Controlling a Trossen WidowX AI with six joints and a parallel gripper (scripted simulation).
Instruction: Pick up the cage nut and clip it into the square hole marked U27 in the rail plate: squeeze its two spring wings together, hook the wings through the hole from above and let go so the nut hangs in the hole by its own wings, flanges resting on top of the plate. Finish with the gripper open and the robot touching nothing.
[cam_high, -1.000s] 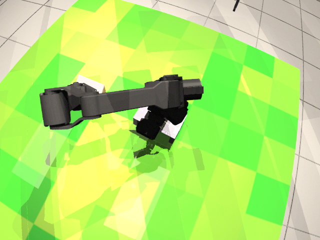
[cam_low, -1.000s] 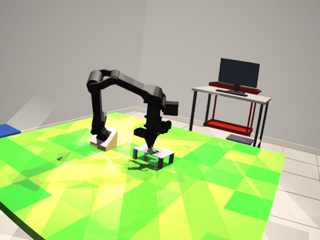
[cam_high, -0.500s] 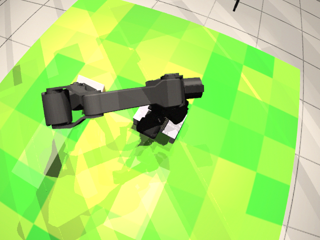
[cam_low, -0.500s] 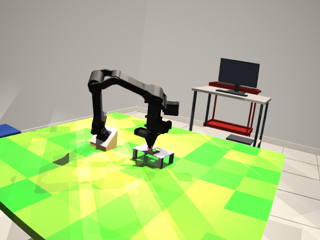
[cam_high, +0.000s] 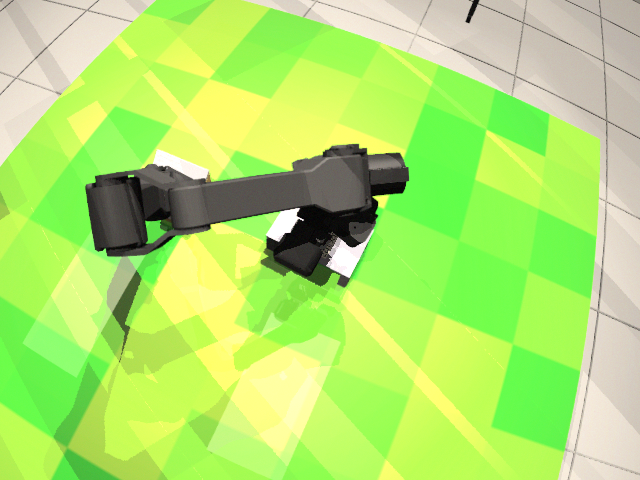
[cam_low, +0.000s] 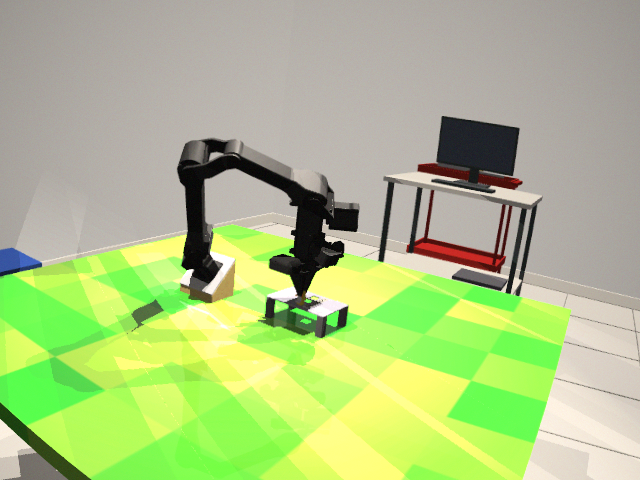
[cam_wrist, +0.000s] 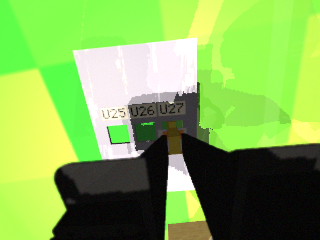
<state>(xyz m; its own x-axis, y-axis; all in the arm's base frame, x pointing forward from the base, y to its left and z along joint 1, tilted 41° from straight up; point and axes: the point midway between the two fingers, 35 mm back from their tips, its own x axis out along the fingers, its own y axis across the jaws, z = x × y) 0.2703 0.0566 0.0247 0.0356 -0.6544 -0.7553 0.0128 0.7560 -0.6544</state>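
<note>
My gripper tip is now 1 cm above the cage nut.
</note>
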